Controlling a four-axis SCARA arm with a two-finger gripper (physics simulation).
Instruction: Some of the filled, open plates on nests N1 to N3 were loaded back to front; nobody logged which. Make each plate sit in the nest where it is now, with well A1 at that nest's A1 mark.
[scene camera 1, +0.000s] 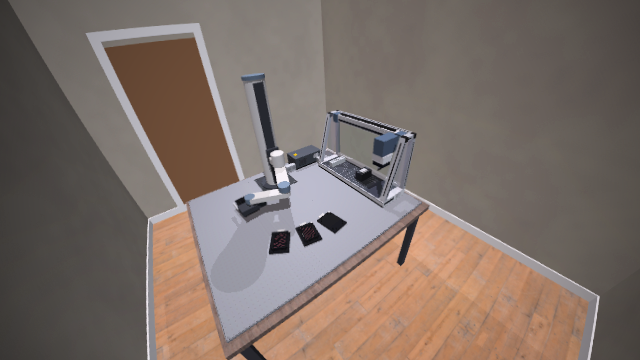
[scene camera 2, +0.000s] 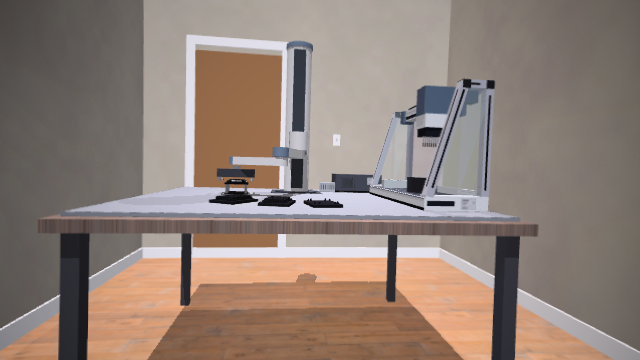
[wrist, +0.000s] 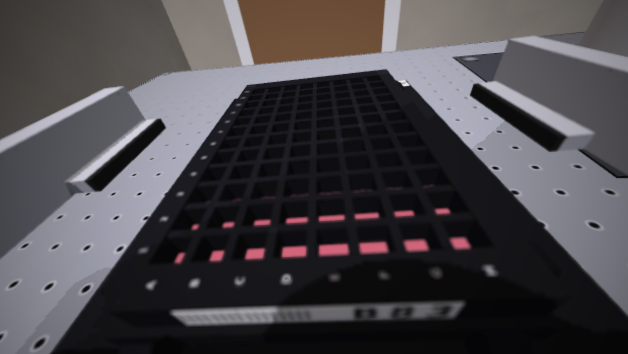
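In the wrist view, a black plate (wrist: 345, 175) with pink liquid in its near wells lies level below my gripper (wrist: 308, 89) (scene camera 2: 236, 189) (scene camera 1: 249, 208). Letters A to H run left to right along its near edge, above a white label reading B83. The numbers on its left edge are too blurred to read. A small white mark (wrist: 403, 83) shows beside its far right corner. My gripper is open, with a finger on each side of the plate, apart from it. Two plates (scene camera 1: 279, 242) (scene camera 1: 309, 233) with reddish wells sit on nests. I cannot tell the nest numbers.
A dark nest (scene camera 1: 332, 222) (scene camera 2: 323, 203) with small pegs and no visible plate stands right of those two plates. A framed pipetting machine (scene camera 1: 385, 145) (scene camera 2: 435, 102) stands at the table's right side. A dark box (scene camera 1: 303, 156) stands behind, near the arm's column (scene camera 1: 257, 125) (scene camera 2: 299, 90).
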